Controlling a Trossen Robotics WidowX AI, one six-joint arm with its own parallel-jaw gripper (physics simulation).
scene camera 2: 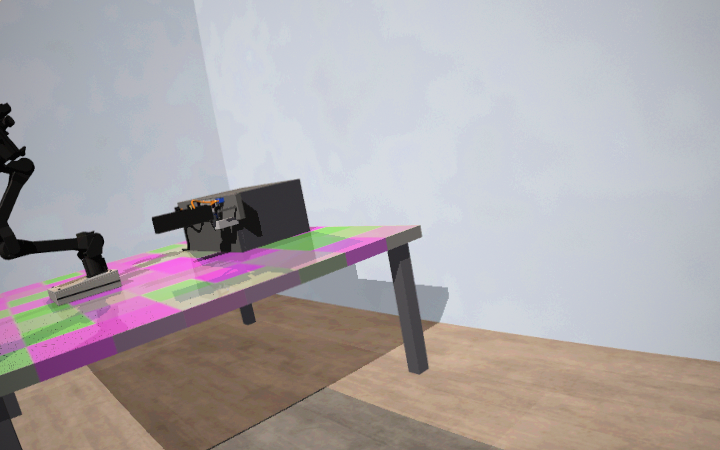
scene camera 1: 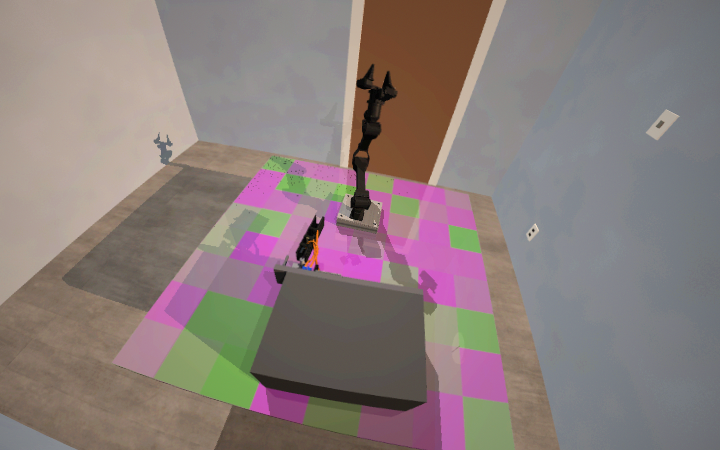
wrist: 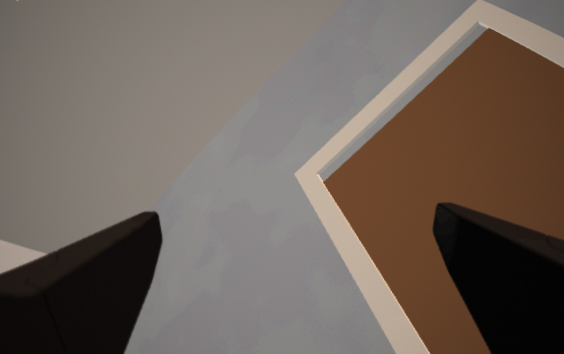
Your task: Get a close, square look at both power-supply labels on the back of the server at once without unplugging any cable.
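Where they show: gripper, between the fingertips: (scene camera 1: 381, 67) (wrist: 298, 222); arm's base, origin of its link: (scene camera 2: 97, 274) (scene camera 1: 356, 215).
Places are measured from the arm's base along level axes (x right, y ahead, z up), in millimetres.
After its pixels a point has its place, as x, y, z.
Note:
The server, a large dark grey box (scene camera 1: 345, 334) @(-81, 633, 158) (scene camera 2: 276, 212) @(136, 646, 56), stands on the table. Its cabled back faces the arm's base. Orange cables (scene camera 1: 316, 246) @(86, 365, 164) (scene camera 2: 204, 201) @(-17, 442, 148) run at one end of that back, beside a black arm-like bar (scene camera 1: 309, 238) @(124, 331, 156) (scene camera 2: 180, 218) @(149, 276, 120) that sticks out from it. The power-supply labels cannot be made out in the scene views, and the server does not show in the wrist view. My gripper (scene camera 1: 380, 74) @(17, -267, 603) (wrist: 298, 222) @(17, -267, 603) is open and empty. It is raised high above the arm's base, away from the server, with its fingers pointing up toward the wall and door.
The arm's light base plate (scene camera 1: 360, 225) @(-29, 48, -14) (scene camera 2: 84, 287) @(92, -64, -17) sits on the pink and green checkered table (scene camera 1: 472, 331) @(-555, 444, -47) (scene camera 2: 318, 267) @(642, 438, -62). A brown door (scene camera 1: 419, 68) (wrist: 430, 140) with a pale frame stands behind the arm. Blue-grey walls surround the table, with a wall outlet (scene camera 1: 532, 231) at the right.

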